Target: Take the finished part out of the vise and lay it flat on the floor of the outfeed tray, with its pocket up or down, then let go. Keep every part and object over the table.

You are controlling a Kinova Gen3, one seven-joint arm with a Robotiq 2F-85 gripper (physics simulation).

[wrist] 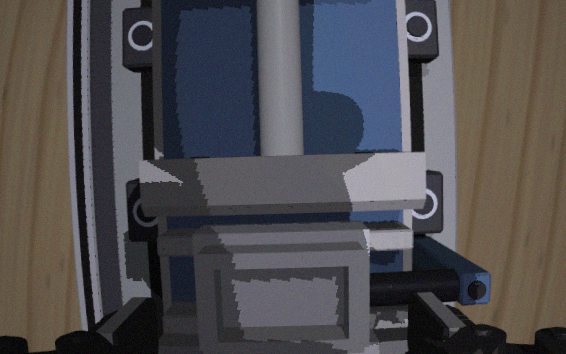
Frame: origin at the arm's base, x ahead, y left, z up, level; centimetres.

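Where they show: gripper, between the fingertips: (282,324).
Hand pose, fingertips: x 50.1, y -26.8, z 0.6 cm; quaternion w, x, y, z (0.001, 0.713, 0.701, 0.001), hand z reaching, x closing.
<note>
Each offset is from my fingertips to the top centre of the thing. "spot": to the spot under its first point. Level surfaces: height alone.
The finished part {dx -1.0, dy +0.0, dz +0.9 cm} (287,306), a grey block with a rectangular pocket facing up, sits in the vise {dx -7.6, dy -0.3, dz -0.7 cm} (285,182) at the bottom centre of the wrist view. The vise has a blue bed, a pale round screw and a broad grey crossbar above the part in the picture, with a narrow blue gap between. My gripper (282,324) is open and empty; its fingertips stand wide apart at the bottom, one to the left and one to the right of the part. Their height relative to the part cannot be told. The outfeed tray cannot be made out.
A black rod {dx -0.6, dy +4.8, dz -1.0 cm} (415,287) runs from a blue bracket {spot: dx -0.6, dy +6.9, dz -0.7 cm} (474,289) to the part's right side, near my right finger. Dark clamp blocks (431,47) (131,52) with white rings flank the vise on a grey plate {spot: dx -6.6, dy +8.3, dz -8.6 cm} (440,130). The wooden table {dz -10.6 cm} (510,150) shows at both sides.
</note>
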